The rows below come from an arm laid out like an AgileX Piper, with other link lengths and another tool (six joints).
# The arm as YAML. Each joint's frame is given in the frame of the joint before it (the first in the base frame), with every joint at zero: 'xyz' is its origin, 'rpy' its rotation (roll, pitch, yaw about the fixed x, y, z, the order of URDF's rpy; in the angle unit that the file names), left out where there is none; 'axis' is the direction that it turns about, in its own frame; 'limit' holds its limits. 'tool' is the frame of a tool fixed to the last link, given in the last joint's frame.
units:
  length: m
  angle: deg
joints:
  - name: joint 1
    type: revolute
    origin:
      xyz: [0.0, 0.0, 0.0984]
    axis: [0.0, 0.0, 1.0]
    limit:
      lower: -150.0
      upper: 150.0
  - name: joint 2
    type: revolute
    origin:
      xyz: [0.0, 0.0, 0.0]
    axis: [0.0, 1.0, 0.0]
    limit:
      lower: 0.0
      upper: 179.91
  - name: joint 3
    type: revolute
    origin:
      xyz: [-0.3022, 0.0, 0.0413]
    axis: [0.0, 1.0, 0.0]
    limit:
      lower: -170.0
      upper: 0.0
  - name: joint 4
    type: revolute
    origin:
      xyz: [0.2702, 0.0, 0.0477]
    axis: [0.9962, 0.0, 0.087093]
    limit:
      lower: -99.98
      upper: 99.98
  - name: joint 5
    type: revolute
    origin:
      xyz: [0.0, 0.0, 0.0]
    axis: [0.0, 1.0, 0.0]
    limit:
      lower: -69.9
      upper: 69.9
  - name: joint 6
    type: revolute
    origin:
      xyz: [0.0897, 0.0, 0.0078]
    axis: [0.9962, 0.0, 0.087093]
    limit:
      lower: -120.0
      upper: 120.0
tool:
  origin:
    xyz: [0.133, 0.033, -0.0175]
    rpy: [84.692, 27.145, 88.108]
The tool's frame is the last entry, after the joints.
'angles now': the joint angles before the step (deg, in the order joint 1, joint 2, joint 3, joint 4, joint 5, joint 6). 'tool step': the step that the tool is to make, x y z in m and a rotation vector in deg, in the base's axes. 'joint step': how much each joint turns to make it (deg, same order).
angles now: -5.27, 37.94, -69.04, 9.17, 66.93, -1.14
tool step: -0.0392, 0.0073, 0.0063, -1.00, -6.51, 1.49
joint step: 0.06, -8.79, 2.47, 1.18, -0.02, -1.50
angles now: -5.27, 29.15, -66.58, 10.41, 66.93, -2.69
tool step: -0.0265, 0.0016, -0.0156, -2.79, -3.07, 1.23
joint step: 0.04, -7.23, 4.40, 0.14, -0.01, -2.86
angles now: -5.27, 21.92, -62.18, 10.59, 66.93, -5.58
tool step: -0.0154, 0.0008, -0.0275, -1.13, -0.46, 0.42
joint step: 0.01, -6.12, 5.77, 0.00, -0.01, -1.18
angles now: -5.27, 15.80, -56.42, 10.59, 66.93, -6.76
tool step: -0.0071, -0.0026, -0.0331, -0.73, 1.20, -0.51
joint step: 0.01, -5.01, 6.17, -0.86, 0.01, -0.25
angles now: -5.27, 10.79, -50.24, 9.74, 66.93, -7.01
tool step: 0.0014, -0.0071, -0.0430, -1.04, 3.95, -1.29
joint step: -0.01, -3.31, 7.14, -1.90, 0.00, 0.00
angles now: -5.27, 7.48, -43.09, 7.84, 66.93, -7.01
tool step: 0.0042, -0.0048, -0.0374, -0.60, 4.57, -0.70
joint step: -0.04, -1.16, 5.95, -1.15, -0.28, -0.16
